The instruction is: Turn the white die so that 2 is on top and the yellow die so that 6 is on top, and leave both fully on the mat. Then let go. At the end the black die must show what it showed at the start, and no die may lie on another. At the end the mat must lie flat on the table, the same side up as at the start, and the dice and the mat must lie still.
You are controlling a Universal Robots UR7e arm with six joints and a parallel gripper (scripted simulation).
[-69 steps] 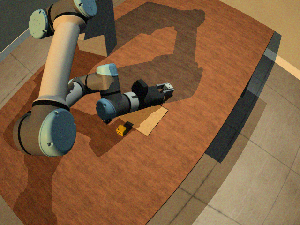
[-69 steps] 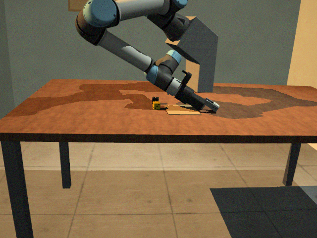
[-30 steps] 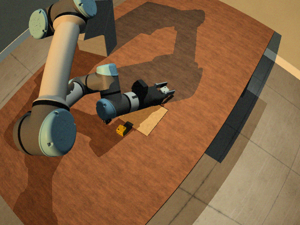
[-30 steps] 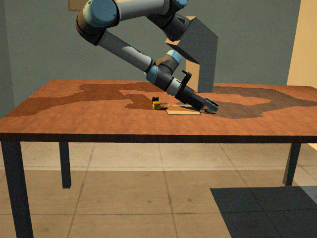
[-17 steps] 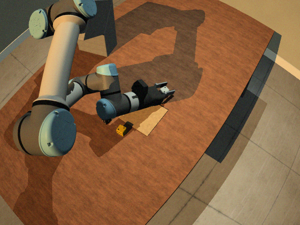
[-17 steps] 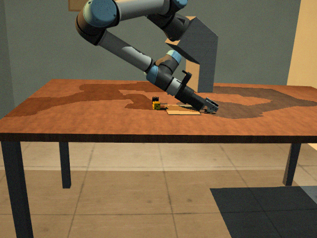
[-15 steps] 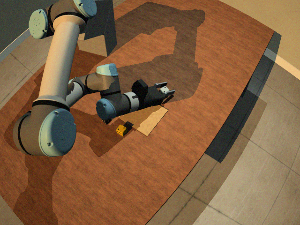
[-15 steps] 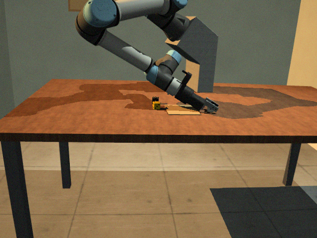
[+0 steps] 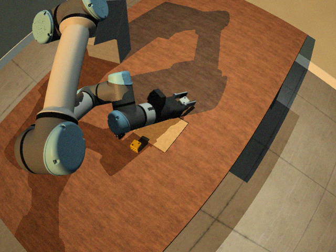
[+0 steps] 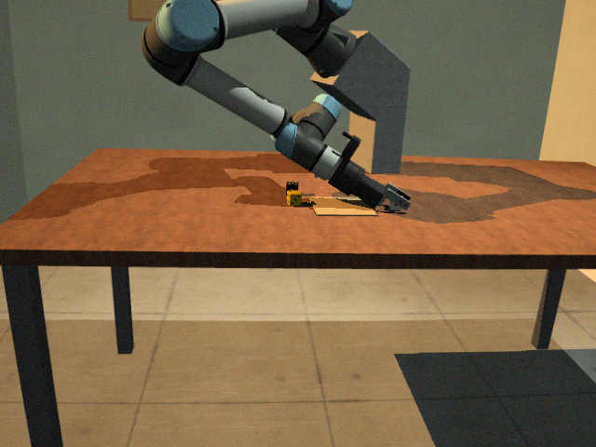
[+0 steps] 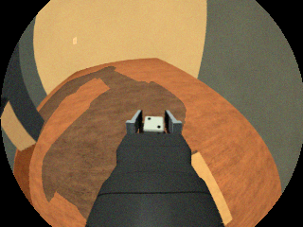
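Now: hand 10 mm to the left of the white die and 10 mm above it. From my hand the other things lie so: yellow die: 250 mm to the right, 50 mm behind, 10 mm below; then tan mat: 140 mm to the right, 20 mm below, 20 mm behind; then black die: 250 mm to the right, 130 mm behind, 10 mm below.
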